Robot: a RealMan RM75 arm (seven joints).
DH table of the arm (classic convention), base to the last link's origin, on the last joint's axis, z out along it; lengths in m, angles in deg. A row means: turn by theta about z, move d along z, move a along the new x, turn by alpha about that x. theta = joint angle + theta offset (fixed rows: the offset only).
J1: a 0  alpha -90  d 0.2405  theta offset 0
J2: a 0  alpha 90  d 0  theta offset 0
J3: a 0  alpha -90  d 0.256  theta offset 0
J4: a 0  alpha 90  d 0  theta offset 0
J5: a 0  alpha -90  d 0.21  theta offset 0
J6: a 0  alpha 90  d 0  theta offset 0
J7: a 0  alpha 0  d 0.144  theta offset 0
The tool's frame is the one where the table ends.
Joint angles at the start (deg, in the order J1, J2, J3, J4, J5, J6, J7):
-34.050 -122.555 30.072 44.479 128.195 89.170 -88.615
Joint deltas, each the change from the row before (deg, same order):
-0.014 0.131 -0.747 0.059 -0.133 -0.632 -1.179
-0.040 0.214 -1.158 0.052 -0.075 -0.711 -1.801
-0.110 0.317 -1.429 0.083 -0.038 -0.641 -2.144
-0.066 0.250 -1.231 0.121 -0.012 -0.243 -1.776
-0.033 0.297 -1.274 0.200 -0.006 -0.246 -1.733
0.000 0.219 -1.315 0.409 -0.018 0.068 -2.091
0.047 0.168 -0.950 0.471 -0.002 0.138 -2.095
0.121 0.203 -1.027 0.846 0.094 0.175 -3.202
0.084 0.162 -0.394 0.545 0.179 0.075 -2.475
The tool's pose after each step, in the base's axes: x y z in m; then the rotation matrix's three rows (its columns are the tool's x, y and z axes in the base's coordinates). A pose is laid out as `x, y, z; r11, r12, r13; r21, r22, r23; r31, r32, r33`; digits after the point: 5 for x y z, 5 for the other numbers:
-0.25882, 0.34548, 0.00508; 0.76006, 0.58245, 0.28820; 0.46529, -0.79735, 0.38437; 0.45367, -0.15805, -0.87704
-0.26169, 0.34823, 0.00960; 0.73335, 0.61808, 0.28315; 0.48881, -0.76883, 0.41226; 0.47251, -0.16392, -0.86595
-0.26484, 0.35138, 0.01554; 0.70063, 0.65722, 0.27782; 0.51372, -0.73485, 0.44283; 0.49518, -0.16754, -0.85248
-0.26722, 0.35326, 0.02054; 0.67201, 0.68732, 0.27567; 0.53266, -0.70724, 0.46486; 0.51447, -0.16555, -0.84138
-0.27001, 0.35511, 0.02630; 0.64312, 0.71586, 0.27192; 0.54877, -0.67851, 0.48835; 0.53409, -0.16484, -0.82920
-0.27222, 0.35626, 0.03222; 0.60931, 0.74521, 0.27093; 0.56617, -0.64809, 0.50934; 0.55515, -0.15695, -0.81681
-0.27396, 0.35687, 0.03719; 0.57774, 0.77055, 0.26921; 0.58283, -0.62036, 0.52484; 0.57142, -0.14632, -0.80751
-0.27633, 0.35740, 0.04389; 0.53280, 0.80428, 0.26315; 0.60689, -0.57988, 0.54354; 0.58975, -0.12990, -0.79707
-0.27786, 0.35764, 0.04775; 0.50051, 0.82692, 0.25629; 0.62647, -0.55027, 0.55203; 0.59752, -0.11574, -0.79346

